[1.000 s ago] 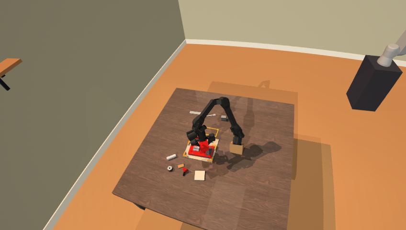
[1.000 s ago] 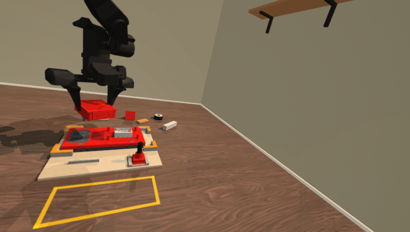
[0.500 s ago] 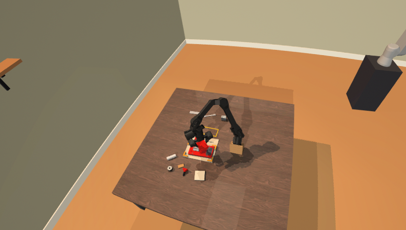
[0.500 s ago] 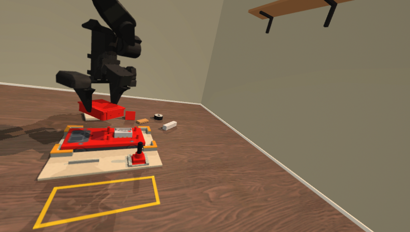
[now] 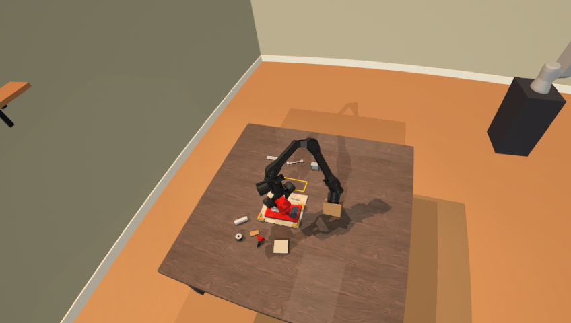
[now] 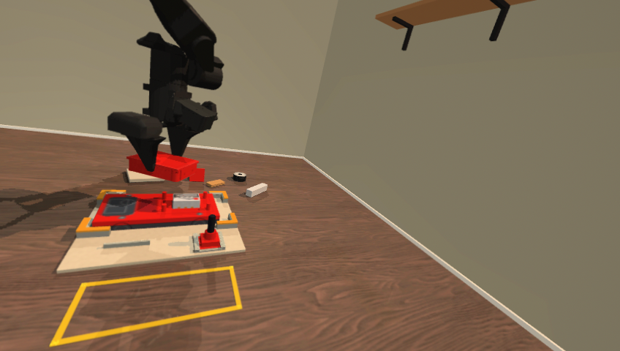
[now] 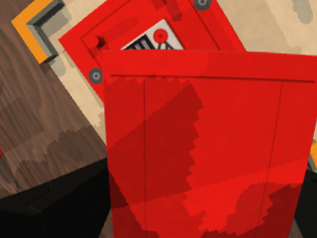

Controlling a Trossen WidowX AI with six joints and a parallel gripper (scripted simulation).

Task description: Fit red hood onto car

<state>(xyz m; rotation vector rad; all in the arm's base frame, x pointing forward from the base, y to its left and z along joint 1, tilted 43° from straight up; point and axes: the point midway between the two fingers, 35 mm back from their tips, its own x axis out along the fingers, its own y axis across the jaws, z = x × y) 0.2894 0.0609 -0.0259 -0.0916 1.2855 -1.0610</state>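
My gripper tip is 8 cm above the grey engine block and 4 cm short of it. Round my gripper tip: wooden block (16 cm to the left, 13 cm ahead, 10 cm below); tan jig (9 cm below, 2 cm to the right, 2 cm ahead); hood (1 cm above).
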